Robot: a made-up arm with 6 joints. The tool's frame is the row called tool. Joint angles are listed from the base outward.
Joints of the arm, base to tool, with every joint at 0 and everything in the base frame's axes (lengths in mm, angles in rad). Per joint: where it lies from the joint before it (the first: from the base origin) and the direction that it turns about. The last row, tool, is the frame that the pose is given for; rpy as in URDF.
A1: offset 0 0 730 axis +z
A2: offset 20 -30 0 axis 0 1 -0.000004
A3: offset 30 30 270 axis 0 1 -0.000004
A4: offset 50 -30 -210 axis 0 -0.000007 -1
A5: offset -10 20 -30 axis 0 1 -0.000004
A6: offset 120 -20 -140 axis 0 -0.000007 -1
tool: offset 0 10 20 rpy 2.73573 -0.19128 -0.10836
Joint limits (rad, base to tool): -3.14..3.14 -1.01..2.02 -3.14..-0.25 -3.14..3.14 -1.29..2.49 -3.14..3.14
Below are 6 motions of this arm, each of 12 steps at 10 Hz.
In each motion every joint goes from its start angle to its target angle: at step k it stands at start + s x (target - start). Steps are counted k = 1, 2, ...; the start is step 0. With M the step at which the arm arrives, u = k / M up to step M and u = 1 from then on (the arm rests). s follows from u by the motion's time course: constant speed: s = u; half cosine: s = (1 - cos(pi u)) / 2; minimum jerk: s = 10 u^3 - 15 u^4 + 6 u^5.
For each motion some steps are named. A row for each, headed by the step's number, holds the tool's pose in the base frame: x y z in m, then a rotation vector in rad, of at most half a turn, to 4 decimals.
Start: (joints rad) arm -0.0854 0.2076 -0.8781 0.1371 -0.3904 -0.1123
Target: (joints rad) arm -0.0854 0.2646 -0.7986 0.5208 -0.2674 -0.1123
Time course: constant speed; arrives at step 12
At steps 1, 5, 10, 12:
1: 0.4428 -0.0827 0.8638 2.2231 -0.6502 1.5204
5: 0.4391 -0.0999 0.8382 2.2690 -0.8054 1.3755
10: 0.4297 -0.1191 0.8051 2.3068 -0.9950 1.1860
12: 0.4246 -0.1259 0.7918 2.3157 -1.0694 1.1082

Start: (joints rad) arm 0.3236 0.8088 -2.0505 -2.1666 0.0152 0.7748
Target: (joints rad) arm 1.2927 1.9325 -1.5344 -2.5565 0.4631 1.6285
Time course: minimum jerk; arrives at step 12
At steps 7, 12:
7: 0.1848 0.2954 0.3179 1.5115 2.1383 1.1803
12: 0.0308 0.1063 0.2302 1.2925 2.4738 0.7129

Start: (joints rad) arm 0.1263 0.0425 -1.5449 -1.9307 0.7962 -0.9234
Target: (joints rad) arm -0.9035 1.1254 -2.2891 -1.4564 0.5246 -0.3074
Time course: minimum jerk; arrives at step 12
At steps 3, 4, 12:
3: 0.4992 -0.0341 0.9978 0.5157 1.3060 0.1913
4: 0.5223 -0.0862 0.9707 0.6542 1.2749 0.1919
12: 0.4123 -0.5200 0.7004 1.5624 0.4797 0.1389

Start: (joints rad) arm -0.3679 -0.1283 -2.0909 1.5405 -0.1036 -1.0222
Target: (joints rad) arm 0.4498 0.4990 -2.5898 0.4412 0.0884 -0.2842
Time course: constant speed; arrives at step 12
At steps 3, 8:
3: 0.2693 -0.1782 1.2761 -1.0586 1.1192 -2.5845
8: 0.3766 -0.0318 1.2809 -1.2800 0.6949 -2.4289

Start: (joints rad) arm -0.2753 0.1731 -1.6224 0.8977 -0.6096 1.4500
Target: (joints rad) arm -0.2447 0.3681 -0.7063 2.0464 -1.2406 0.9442
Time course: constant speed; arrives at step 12
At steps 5, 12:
5: 0.2842 -0.2746 0.9345 0.3328 2.3441 -0.8574
12: 0.1422 -0.2021 0.8186 -0.7407 -2.4499 0.8118

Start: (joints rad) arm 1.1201 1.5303 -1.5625 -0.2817 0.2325 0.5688
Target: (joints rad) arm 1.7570 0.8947 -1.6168 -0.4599 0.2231 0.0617
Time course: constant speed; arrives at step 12
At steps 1, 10, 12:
1: 0.1730 0.4193 0.3528 2.4571 1.0732 0.3976
10: -0.0595 0.5783 0.6036 -1.8632 -2.0993 -1.1626
12: -0.1242 0.5787 0.6657 -1.5469 -2.1348 -1.2510

